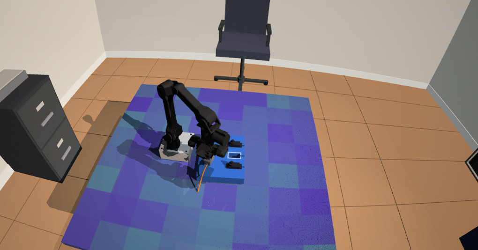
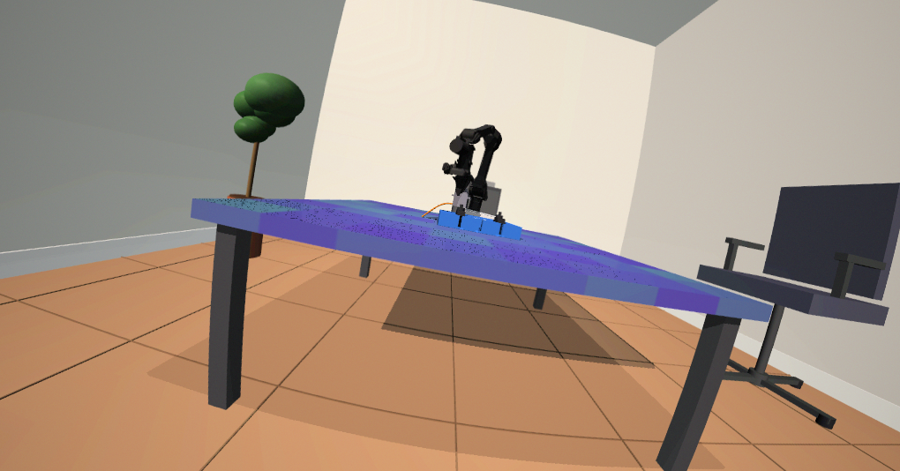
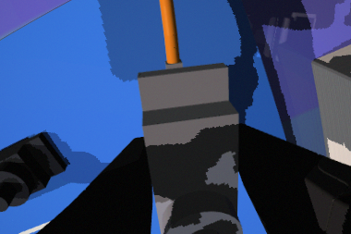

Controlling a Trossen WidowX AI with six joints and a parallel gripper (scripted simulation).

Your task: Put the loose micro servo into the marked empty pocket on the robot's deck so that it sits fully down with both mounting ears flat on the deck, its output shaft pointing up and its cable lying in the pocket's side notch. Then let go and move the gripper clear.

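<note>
The blue deck is 10 mm ahead of my gripper tip, 90 mm to the left of it and 100 mm below it.
</note>
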